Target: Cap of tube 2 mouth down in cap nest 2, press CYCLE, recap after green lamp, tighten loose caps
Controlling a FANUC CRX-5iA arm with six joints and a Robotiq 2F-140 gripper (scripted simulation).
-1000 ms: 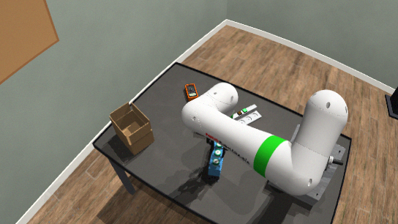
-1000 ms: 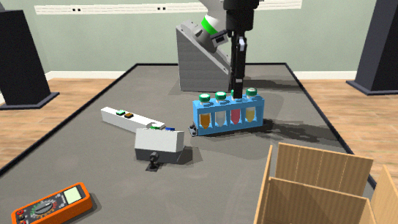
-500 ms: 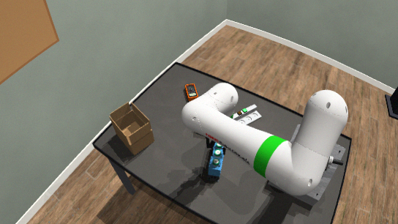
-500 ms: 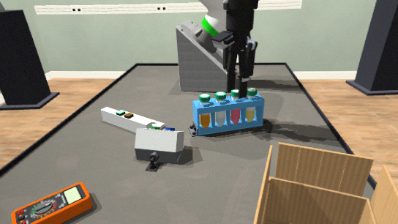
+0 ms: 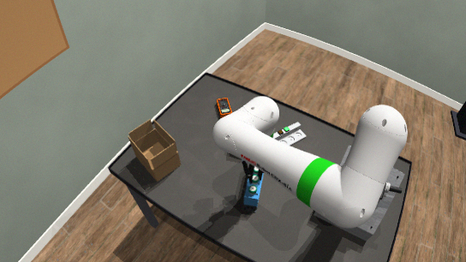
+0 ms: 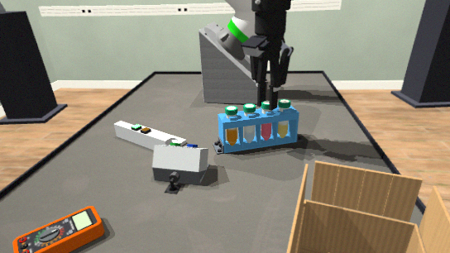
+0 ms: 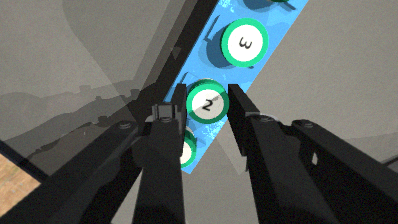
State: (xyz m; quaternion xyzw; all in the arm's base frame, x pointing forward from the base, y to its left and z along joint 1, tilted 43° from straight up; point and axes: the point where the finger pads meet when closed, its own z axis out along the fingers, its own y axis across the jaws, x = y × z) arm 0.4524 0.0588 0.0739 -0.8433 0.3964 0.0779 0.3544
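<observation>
Now: the cap 2 30 mm below my hand. The rest, counted from my hand: cap 1: 50 mm to the left, 30 mm below, 10 mm behind; cap 4: 100 mm to the right, 30 mm below, 20 mm ahead; cap 3: 50 mm to the right, 30 mm below, 10 mm ahead.
</observation>
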